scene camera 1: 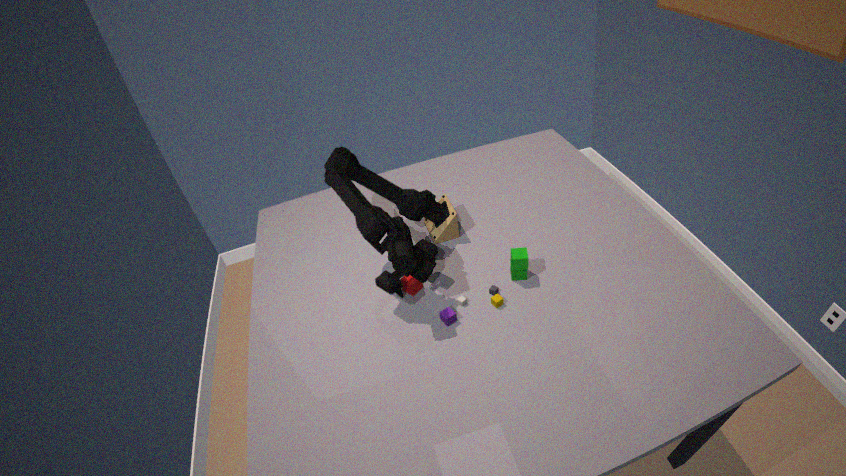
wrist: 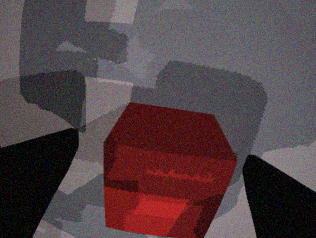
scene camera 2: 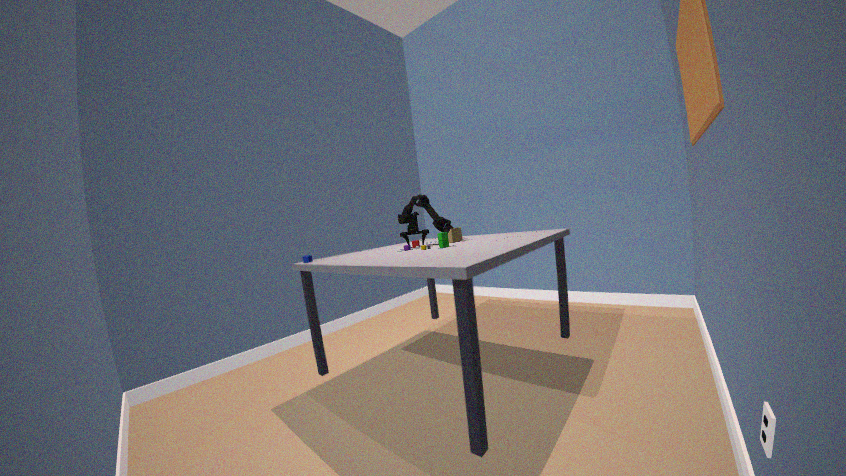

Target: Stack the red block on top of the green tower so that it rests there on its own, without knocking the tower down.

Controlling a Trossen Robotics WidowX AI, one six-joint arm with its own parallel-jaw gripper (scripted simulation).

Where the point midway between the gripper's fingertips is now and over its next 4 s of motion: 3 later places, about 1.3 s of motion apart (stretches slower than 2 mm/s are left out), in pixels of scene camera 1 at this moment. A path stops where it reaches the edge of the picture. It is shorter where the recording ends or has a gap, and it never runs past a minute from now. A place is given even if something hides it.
My gripper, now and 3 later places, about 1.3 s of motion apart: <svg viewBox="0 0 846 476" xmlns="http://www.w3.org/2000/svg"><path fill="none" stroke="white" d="M412 286L404 258L459 254L519 244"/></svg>
